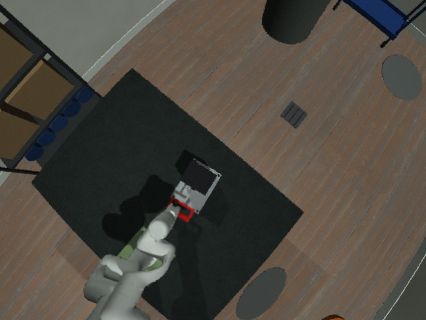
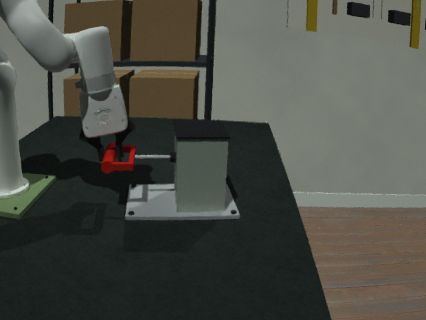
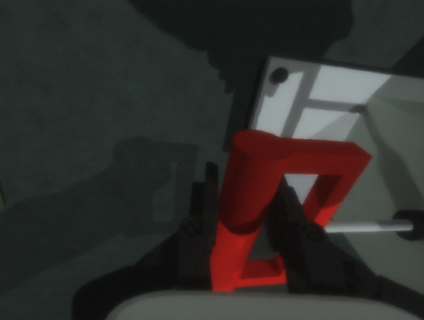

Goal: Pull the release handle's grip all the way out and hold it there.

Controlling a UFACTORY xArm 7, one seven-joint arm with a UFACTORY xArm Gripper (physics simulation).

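The release handle's red grip (image 1: 186, 215) (image 2: 108, 161) (image 3: 252, 185) is a D-shaped frame with a thick round bar. A thin pale rod (image 2: 153, 156) (image 3: 367, 226) joins it to the black collar on the grey-green housing (image 2: 201, 175); a long stretch of rod shows between them. The housing has a dark top (image 1: 200, 176) and stands on a light base plate (image 2: 155, 212) (image 3: 270, 107). My gripper (image 3: 239, 180) is shut on the round bar from above, one finger outside the frame and one through its opening. The bar hangs level, clear of the plate, beyond its near-arm edge.
The dark table top (image 1: 125, 125) (image 2: 225, 280) lies under the device. The arm's green mounting plate (image 1: 131, 245) (image 2: 30, 195) is on the side the grip points to. A shelf rack (image 2: 211, 60) with brown boxes (image 2: 165, 95) stands behind the table.
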